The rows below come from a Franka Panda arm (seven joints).
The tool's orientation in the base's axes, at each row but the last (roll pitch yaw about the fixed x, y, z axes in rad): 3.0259 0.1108 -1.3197; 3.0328 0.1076 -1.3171; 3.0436 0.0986 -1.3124; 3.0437 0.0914 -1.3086; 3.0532 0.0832 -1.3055
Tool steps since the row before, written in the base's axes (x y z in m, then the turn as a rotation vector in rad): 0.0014 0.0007 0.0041 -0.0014 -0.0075 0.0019; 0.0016 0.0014 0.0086 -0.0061 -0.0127 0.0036; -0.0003 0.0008 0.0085 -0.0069 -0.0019 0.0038; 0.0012 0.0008 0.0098 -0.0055 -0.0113 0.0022; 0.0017 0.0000 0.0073 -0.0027 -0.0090 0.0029
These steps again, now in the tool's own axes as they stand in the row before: -0.0008 -0.0011 -0.0042 0.0067 0.0035 -0.0023; -0.0019 -0.0010 -0.0086 0.0103 0.0096 -0.0037; -0.0017 0.0009 -0.0083 -0.0003 0.0075 -0.0031; -0.0014 -0.0004 -0.0098 0.0092 0.0085 -0.0022; -0.0002 -0.0010 -0.0074 0.0077 0.0053 -0.0031
